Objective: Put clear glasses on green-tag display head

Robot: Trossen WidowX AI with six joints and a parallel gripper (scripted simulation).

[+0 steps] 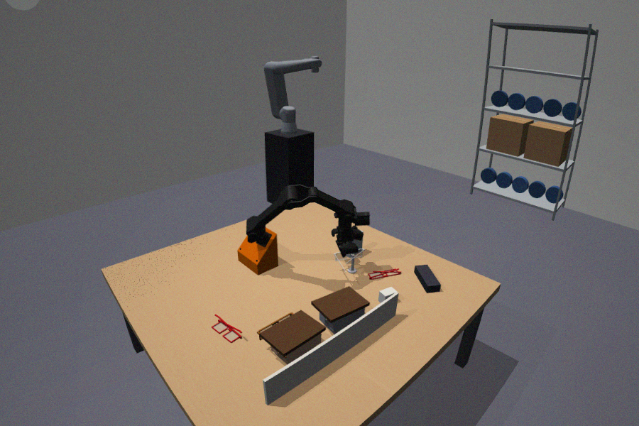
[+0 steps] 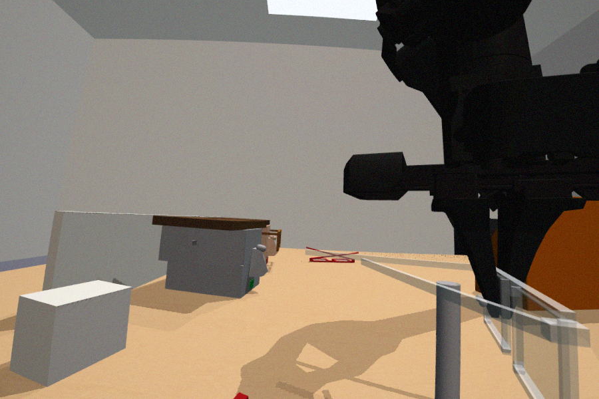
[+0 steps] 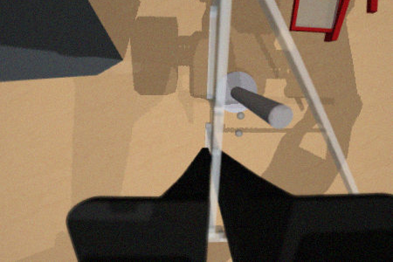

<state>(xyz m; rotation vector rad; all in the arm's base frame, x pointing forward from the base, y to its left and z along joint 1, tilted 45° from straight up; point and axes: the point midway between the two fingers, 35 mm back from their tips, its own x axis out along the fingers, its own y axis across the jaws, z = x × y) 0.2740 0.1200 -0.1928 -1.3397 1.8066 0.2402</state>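
Right now the grey stand post is 40 mm ahead of my gripper tip, 10 mm to the left of it and 40 mm below it. Also, from my gripper tip: black box (340 mm ahead, 160 mm to the left, 40 mm below); grey display head (210 mm ahead, 290 mm to the right, 10 mm below); white block (280 mm ahead, 70 mm to the right, 40 mm below).
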